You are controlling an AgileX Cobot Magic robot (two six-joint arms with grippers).
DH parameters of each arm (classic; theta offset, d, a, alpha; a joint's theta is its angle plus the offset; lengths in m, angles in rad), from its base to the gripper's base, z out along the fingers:
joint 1: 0 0.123 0 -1.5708
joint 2: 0.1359 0 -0.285 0
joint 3: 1.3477 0 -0.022 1.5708
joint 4: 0 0.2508 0 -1.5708
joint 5: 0 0 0.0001 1.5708
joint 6: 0 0.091 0 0
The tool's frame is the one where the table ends.
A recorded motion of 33 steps. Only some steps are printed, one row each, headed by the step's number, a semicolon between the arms.
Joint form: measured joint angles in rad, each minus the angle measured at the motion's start. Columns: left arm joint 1, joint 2, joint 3, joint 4, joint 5, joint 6; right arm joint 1, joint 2, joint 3, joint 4, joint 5, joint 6.
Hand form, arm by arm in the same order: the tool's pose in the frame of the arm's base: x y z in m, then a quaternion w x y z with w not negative. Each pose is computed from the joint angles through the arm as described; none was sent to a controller.
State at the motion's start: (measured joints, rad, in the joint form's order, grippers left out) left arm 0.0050 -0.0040 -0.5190 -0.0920 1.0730 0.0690; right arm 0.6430 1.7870 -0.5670 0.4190 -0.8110 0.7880
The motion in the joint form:
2: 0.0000 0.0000 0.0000 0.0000 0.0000 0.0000; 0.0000 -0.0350 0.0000 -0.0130 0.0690 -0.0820
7: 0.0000 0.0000 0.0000 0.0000 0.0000 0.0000; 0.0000 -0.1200 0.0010 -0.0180 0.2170 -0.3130
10: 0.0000 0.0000 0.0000 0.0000 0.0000 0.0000; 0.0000 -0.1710 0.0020 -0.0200 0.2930 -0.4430
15: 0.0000 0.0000 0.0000 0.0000 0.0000 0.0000; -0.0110 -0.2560 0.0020 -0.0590 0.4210 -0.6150
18: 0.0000 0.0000 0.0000 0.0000 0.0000 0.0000; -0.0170 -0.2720 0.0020 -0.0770 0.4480 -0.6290
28: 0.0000 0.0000 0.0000 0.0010 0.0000 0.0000; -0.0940 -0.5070 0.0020 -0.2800 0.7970 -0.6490
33: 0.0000 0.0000 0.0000 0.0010 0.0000 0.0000; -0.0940 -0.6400 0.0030 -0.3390 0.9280 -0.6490
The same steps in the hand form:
2: -0.0084 -0.0074 0.2818 0.52687 0.02976 0.84901 -0.02644; 0.2575 0.1626 0.1465 0.45355 0.22502 0.79753 0.32804
7: -0.0084 -0.0074 0.2818 0.52687 0.02976 0.84901 -0.02644; 0.2491 0.1619 0.1598 0.45412 0.12945 0.83592 0.27973
10: -0.0084 -0.0074 0.2818 0.52687 0.02976 0.84901 -0.02644; 0.2439 0.1609 0.1685 0.45605 0.07270 0.84935 0.25561
15: -0.0084 -0.0074 0.2818 0.52687 0.02976 0.84901 -0.02644; 0.2354 0.1573 0.1834 0.45563 -0.01950 0.86150 0.22325
18: -0.0084 -0.0074 0.2818 0.52687 0.02976 0.84901 -0.02644; 0.2341 0.1559 0.1860 0.45342 -0.03300 0.86326 0.21931
28: -0.0084 -0.0073 0.2818 0.52687 0.02973 0.84903 -0.02594; 0.2102 0.1284 0.2226 0.42193 -0.11948 0.87964 0.18420
33: -0.0084 -0.0073 0.2818 0.52687 0.02973 0.84903 -0.02594; 0.1911 0.1179 0.2439 0.42597 -0.14811 0.87492 0.17644

